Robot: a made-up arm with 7 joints.
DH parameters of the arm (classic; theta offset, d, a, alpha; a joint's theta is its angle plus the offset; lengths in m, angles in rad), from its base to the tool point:
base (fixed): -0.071 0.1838 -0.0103 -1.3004
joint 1: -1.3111 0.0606 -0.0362 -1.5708
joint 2: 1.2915 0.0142 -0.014 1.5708
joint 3: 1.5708 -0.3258 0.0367 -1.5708
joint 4: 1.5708 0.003 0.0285 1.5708
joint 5: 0 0.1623 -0.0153 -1.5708
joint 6: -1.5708 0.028 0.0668 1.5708
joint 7: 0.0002 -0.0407 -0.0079 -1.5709
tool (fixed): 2.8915 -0.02 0 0
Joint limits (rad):
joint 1: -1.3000..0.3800
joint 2: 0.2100..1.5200
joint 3: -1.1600..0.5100
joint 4: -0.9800..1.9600
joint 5: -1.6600..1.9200
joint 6: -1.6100..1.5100
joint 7: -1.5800..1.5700
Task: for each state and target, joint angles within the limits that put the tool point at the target. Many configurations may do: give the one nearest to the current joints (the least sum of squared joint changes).
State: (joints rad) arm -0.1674 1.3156 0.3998 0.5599 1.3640 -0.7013 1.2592
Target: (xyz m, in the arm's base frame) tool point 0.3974 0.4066 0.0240
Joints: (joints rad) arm -0.6144 0.9539 0.1996 0.5754 1.3932 -0.7320 1.2880
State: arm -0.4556 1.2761 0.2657 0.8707 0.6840 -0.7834 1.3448
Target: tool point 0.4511 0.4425 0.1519
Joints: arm -1.0642 1.0018 0.1751 1.0452 0.7121 -0.6399 1.4063
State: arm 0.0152 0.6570 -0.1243 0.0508 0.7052 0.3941 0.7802
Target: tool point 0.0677 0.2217 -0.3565
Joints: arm -0.0220 0.2878 -0.2131 0.6702 0.5664 0.2219 0.9095
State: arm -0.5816 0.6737 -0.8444 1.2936 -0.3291 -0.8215 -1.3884
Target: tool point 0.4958 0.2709 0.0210
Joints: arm -1.0858 0.7729 -0.7610 0.9792 -0.2776 -0.9590 -1.3866
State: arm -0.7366 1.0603 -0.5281 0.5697 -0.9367 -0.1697 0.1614
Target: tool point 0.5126 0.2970 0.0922
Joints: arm -1.1638 0.8776 -0.4842 0.7772 -0.9284 -0.2401 0.2688
